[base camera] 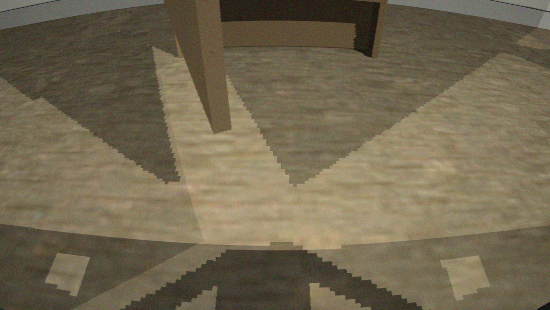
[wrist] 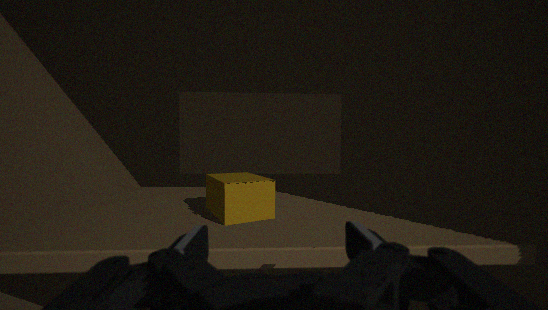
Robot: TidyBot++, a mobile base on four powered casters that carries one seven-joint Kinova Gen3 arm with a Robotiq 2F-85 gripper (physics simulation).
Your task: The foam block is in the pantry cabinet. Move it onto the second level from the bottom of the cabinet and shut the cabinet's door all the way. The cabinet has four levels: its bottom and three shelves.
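Places are measured from the arm's base along level axes (x up, y ahead, z left), in metres.
Pixels of known places: gripper, fingertip midpoint: (wrist: 277,238).
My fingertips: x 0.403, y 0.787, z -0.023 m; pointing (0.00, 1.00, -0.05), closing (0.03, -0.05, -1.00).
Observation:
For each thing: its top centre in the pictures, then the offset to it from my fingertips. "spot": a spot on its surface instead. Level surfaces: height alone.
- yellow foam block, middle of its top: (wrist: 237,176) dx +0.018, dy +0.162, dz +0.038 m
- cabinet shelf, its level: dx -0.027 m
- cabinet's right side panel, surface spot: (base camera: 380,30) spot: dx -0.720, dy +0.026, dz -0.241 m
The yellow foam block (wrist: 241,201) sits on a cabinet shelf (wrist: 320,230) in the wrist view, a little left of the middle, set back from the shelf's front edge. My gripper (wrist: 277,238) is open and empty, in front of the shelf edge, with the block beyond the fingertips and nearer the left finger. The pantry cabinet (base camera: 290,34) shows its lower part at the top of the base camera view. Its door (base camera: 218,85) stands open at the left, pointing towards the base. Which level the block's shelf is cannot be told from the current frames.
The cabinet's side wall (wrist: 35,150) rises at the left of the shelf in the wrist view. Its inside is dark. In the base view the cabinet's right side panel (base camera: 380,30) stands at the right of the opening, and a pale room wall (base camera: 510,12) runs behind.

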